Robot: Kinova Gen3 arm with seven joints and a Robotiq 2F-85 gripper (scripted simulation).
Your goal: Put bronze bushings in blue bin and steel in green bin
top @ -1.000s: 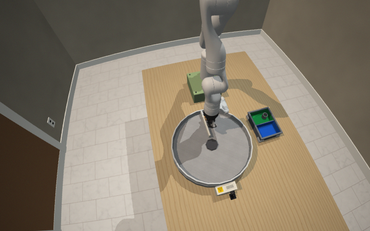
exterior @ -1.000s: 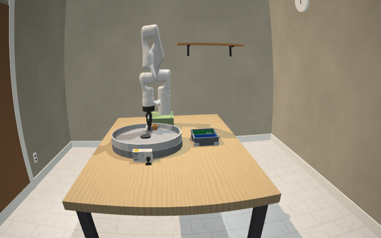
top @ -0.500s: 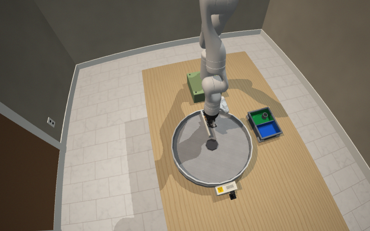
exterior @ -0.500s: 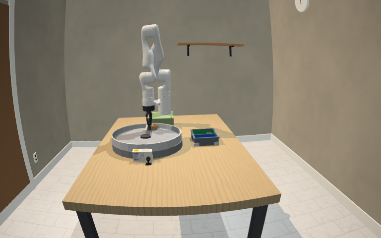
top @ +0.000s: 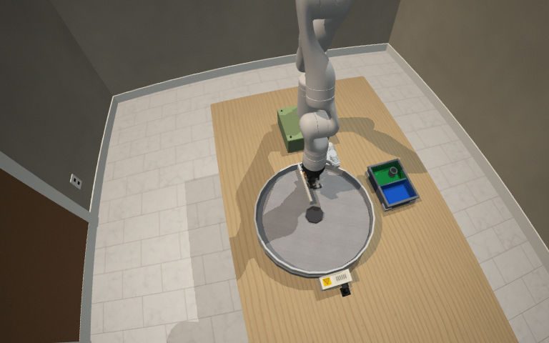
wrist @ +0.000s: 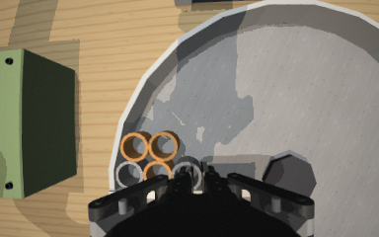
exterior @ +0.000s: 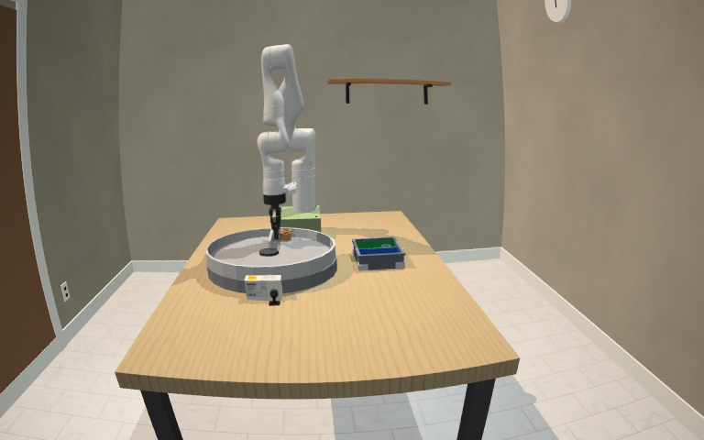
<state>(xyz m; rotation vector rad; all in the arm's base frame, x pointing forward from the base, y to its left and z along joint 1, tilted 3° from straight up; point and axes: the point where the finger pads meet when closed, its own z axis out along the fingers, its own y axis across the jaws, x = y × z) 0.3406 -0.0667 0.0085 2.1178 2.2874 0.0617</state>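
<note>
Right now my hand is 4 cm short of the blue bin, 33 cm to the right of it and 6 cm above it. The rest, counted from my hand: turntable (11 cm ahead, 1 cm to the right, 3 cm below).
</note>
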